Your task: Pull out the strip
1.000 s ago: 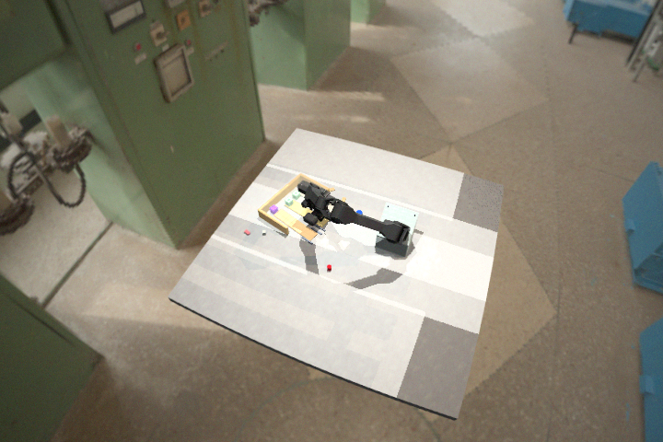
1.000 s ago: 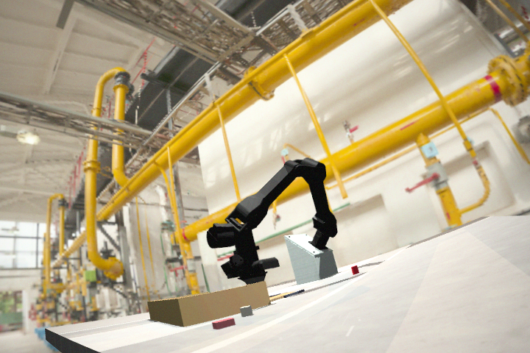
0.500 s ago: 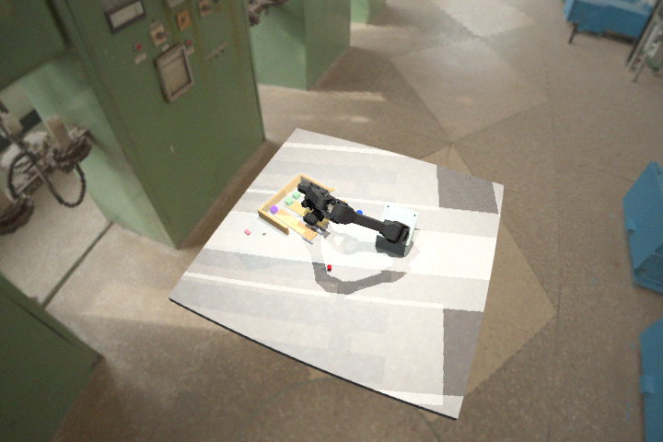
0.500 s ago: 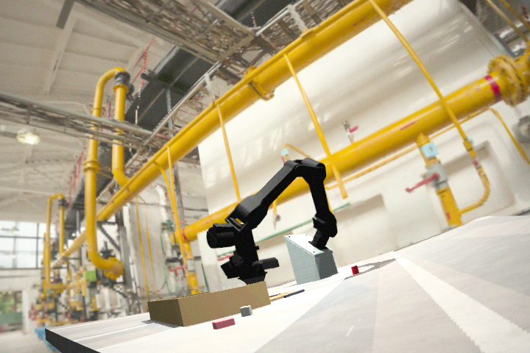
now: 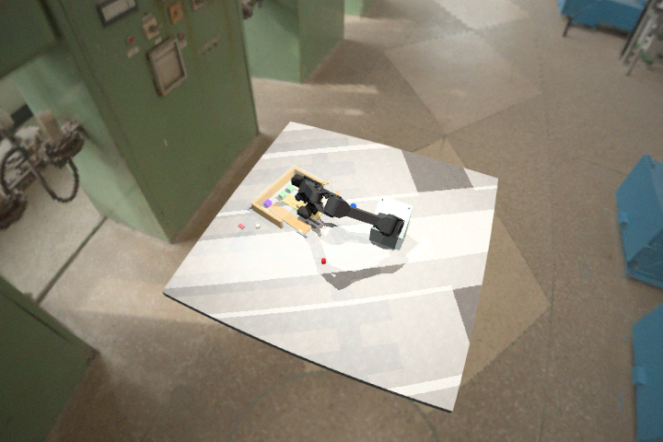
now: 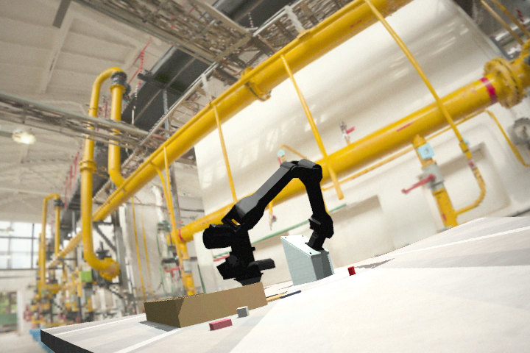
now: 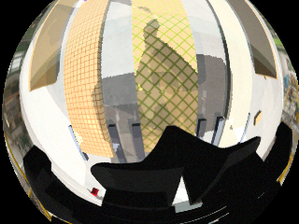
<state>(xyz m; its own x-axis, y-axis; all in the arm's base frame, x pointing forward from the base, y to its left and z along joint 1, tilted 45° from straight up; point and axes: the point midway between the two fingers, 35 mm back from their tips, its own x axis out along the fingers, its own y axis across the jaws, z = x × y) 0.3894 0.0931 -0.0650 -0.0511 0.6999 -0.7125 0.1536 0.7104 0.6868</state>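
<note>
Now: the yellow strip 9 cm ahead of my gripper tip and 1 cm to the right of it. Round my gripper tip: blue piece (15 cm behind, 13 cm to the right); tan strip (10 cm ahead, 8 cm to the left); red cube (22 cm to the left, 17 cm behind, 1 cm above).
</note>
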